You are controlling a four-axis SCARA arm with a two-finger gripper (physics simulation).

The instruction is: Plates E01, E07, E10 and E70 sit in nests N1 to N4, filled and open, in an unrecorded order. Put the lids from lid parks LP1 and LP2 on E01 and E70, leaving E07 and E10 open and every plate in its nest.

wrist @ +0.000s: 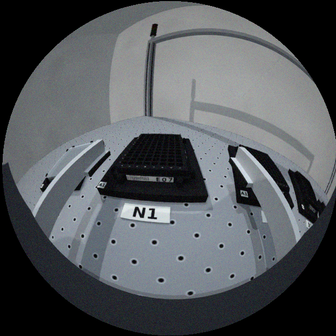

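Observation:
Plate E07 (157,157), black, open and with its wells showing, sits level in the black nest (150,194) behind the N1 label (145,213). My gripper (168,147) is open and empty, its two pale fingers left and right of this nest in the view. At the left, a pale flat lid (71,157) rests on a dark base, partly hidden by the left finger. Right of N1, another black nest (242,186) holds a dark plate (267,162); the right finger hides part of it and its label cannot be read.
A further black nest with a plate (306,196) shows at the far right edge, its label unreadable. The perforated table (165,250) carries the nests. A grey frame post (149,80) and rail stand behind, before a pale wall with shadows.

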